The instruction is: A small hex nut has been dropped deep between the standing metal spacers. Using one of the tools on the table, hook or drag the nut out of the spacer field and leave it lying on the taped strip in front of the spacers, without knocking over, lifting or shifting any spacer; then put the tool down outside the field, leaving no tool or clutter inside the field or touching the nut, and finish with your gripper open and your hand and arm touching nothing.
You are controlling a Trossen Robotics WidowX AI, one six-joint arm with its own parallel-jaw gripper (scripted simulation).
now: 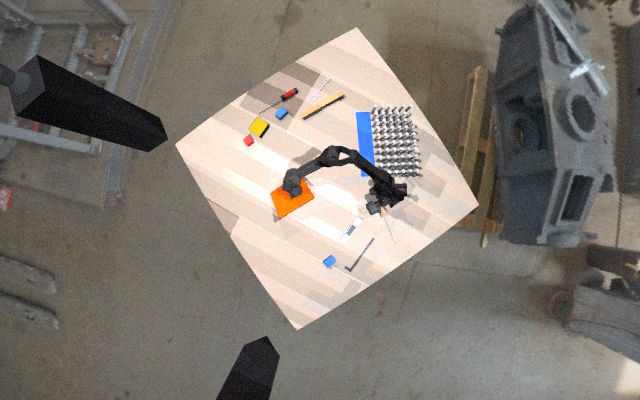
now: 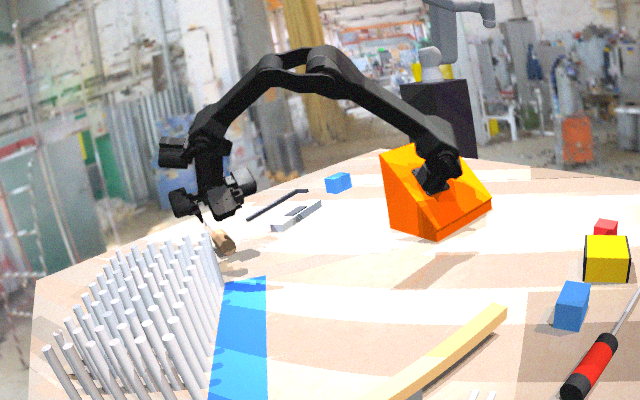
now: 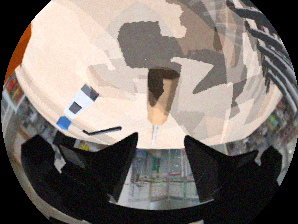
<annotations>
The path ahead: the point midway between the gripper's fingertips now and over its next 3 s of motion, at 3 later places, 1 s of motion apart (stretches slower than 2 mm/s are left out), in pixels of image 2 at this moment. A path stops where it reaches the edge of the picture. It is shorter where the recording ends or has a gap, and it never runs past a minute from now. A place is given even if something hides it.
The gripper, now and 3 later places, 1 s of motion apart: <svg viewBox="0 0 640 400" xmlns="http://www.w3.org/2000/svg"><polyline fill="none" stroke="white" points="214,218 219,238 223,240 203,170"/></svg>
</annotations>
